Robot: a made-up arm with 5 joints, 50 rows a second.
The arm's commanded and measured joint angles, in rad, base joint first. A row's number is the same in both.
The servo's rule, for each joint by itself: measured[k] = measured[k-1] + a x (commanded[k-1-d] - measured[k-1]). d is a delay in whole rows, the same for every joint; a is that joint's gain. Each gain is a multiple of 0.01, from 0.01 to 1. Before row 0 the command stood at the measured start. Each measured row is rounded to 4 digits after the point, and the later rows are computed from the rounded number. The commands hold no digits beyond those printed.
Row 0, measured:
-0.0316 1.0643 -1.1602 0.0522 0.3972
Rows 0 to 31, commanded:
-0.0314 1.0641 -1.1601 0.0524 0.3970
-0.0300 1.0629 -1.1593 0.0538 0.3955
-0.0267 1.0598 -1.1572 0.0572 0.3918
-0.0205 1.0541 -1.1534 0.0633 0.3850
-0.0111 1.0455 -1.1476 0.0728 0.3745
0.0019 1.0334 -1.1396 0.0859 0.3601
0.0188 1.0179 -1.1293 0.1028 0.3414
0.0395 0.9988 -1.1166 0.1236 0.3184
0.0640 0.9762 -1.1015 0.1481 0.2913
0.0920 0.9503 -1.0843 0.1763 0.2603
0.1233 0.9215 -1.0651 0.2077 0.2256
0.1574 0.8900 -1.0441 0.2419 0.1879
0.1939 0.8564 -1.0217 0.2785 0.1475
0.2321 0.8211 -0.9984 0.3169 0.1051
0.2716 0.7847 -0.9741 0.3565 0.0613
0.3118 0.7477 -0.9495 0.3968 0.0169
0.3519 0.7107 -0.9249 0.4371 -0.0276
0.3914 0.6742 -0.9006 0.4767 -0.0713
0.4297 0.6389 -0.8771 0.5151 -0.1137
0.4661 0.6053 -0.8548 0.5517 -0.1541
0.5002 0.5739 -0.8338 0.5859 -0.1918
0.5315 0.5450 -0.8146 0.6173 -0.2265
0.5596 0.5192 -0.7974 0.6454 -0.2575
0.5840 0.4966 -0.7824 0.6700 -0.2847
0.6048 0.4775 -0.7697 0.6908 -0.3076
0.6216 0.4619 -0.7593 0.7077 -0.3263
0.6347 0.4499 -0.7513 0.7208 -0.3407
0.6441 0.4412 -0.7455 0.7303 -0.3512
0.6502 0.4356 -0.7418 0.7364 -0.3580
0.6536 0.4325 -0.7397 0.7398 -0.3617
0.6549 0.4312 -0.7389 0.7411 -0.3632
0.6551 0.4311 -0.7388 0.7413 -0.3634
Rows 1 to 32, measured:
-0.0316 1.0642 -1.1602 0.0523 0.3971
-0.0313 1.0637 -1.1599 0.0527 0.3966
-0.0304 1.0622 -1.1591 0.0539 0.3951
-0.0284 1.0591 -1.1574 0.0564 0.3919
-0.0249 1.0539 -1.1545 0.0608 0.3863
-0.0195 1.0461 -1.1500 0.0676 0.3779
-0.0118 1.0354 -1.1438 0.0771 0.3662
-0.0015 1.0215 -1.1356 0.0897 0.3509
0.0116 1.0043 -1.1254 0.1055 0.3318
0.0277 0.9838 -1.1131 0.1246 0.3089
0.0468 0.9601 -1.0987 0.1470 0.2822
0.0689 0.9335 -1.0823 0.1726 0.2520
0.0939 0.9042 -1.0641 0.2012 0.2186
0.1215 0.8726 -1.0444 0.2324 0.1823
0.1515 0.8392 -1.0233 0.2659 0.1436
0.1836 0.8044 -1.0012 0.3012 0.1031
0.2173 0.7688 -0.9783 0.3379 0.0613
0.2521 0.7329 -0.9550 0.3754 0.0189
0.2876 0.6972 -0.9316 0.4131 -0.0235
0.3233 0.6623 -0.9086 0.4505 -0.0653
0.3587 0.6287 -0.8862 0.4871 -0.1058
0.3933 0.5969 -0.8647 0.5223 -0.1444
0.4266 0.5674 -0.8445 0.5555 -0.1806
0.4581 0.5405 -0.8259 0.5864 -0.2139
0.4874 0.5166 -0.8090 0.6146 -0.2439
0.5142 0.4958 -0.7941 0.6397 -0.2703
0.5383 0.4784 -0.7813 0.6616 -0.2928
0.5595 0.4643 -0.7706 0.6801 -0.3115
0.5776 0.4534 -0.7620 0.6953 -0.3264
0.5928 0.4455 -0.7553 0.7073 -0.3377
0.6052 0.4401 -0.7504 0.7164 -0.3459
0.6152 0.4367 -0.7469 0.7231 -0.3515
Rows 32 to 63, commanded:
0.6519 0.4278 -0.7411 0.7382 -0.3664
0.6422 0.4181 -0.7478 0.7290 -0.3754
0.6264 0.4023 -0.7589 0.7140 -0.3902
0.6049 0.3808 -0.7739 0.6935 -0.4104
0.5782 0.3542 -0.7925 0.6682 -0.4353
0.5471 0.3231 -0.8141 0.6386 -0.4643
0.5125 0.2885 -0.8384 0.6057 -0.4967
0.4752 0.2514 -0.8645 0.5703 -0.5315
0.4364 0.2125 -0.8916 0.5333 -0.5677
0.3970 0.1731 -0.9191 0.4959 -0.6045
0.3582 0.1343 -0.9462 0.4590 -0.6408
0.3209 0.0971 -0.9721 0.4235 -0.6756
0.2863 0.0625 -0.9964 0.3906 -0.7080
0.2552 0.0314 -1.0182 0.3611 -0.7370
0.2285 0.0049 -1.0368 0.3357 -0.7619
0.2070 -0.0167 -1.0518 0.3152 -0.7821
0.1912 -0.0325 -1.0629 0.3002 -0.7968
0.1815 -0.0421 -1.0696 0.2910 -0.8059
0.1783 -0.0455 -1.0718 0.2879 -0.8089
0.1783 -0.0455 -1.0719 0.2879 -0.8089
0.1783 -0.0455 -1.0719 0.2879 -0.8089
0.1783 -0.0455 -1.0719 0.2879 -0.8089
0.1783 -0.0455 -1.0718 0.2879 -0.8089
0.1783 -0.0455 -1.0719 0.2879 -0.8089
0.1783 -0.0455 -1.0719 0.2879 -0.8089
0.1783 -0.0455 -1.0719 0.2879 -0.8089
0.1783 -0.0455 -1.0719 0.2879 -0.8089
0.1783 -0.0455 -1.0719 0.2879 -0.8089
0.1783 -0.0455 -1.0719 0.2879 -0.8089
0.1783 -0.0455 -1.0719 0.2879 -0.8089
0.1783 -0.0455 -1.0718 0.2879 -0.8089
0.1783 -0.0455 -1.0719 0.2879 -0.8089
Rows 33 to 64, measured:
0.6225 0.4333 -0.7452 0.7272 -0.3563
0.6264 0.4275 -0.7460 0.7277 -0.3624
0.6264 0.4179 -0.7499 0.7240 -0.3713
0.6221 0.4038 -0.7571 0.7158 -0.3838
0.6133 0.3850 -0.7677 0.7029 -0.4003
0.6001 0.3615 -0.7816 0.6855 -0.4208
0.5826 0.3338 -0.7986 0.6640 -0.4451
0.5611 0.3025 -0.8184 0.6387 -0.4727
0.5362 0.2683 -0.8404 0.6102 -0.5031
0.5084 0.2321 -0.8640 0.5793 -0.5355
0.4784 0.1949 -0.8887 0.5468 -0.5692
0.4469 0.1577 -0.9137 0.5135 -0.6032
0.4148 0.1215 -0.9385 0.4803 -0.6367
0.3829 0.0873 -0.9624 0.4481 -0.6688
0.3520 0.0560 -0.9847 0.4178 -0.6986
0.3230 0.0284 -1.0048 0.3901 -0.7253
0.2966 0.0053 -1.0222 0.3658 -0.7482
0.2736 -0.0127 -1.0364 0.3456 -0.7667
0.2545 -0.0252 -1.0470 0.3300 -0.7802
0.2393 -0.0329 -1.0545 0.3186 -0.7894
0.2271 -0.0377 -1.0597 0.3103 -0.7956
0.2173 -0.0407 -1.0634 0.3043 -0.7999
0.2095 -0.0425 -1.0659 0.2999 -0.8028
0.2033 -0.0436 -1.0677 0.2967 -0.8048
0.1983 -0.0443 -1.0690 0.2943 -0.8061
0.1943 -0.0448 -1.0699 0.2926 -0.8070
0.1911 -0.0451 -1.0705 0.2913 -0.8076
0.1885 -0.0453 -1.0709 0.2904 -0.8080
0.1865 -0.0454 -1.0712 0.2897 -0.8083
0.1849 -0.0454 -1.0714 0.2892 -0.8085
0.1836 -0.0454 -1.0715 0.2888 -0.8086
0.1825 -0.0454 -1.0716 0.2886 -0.8087

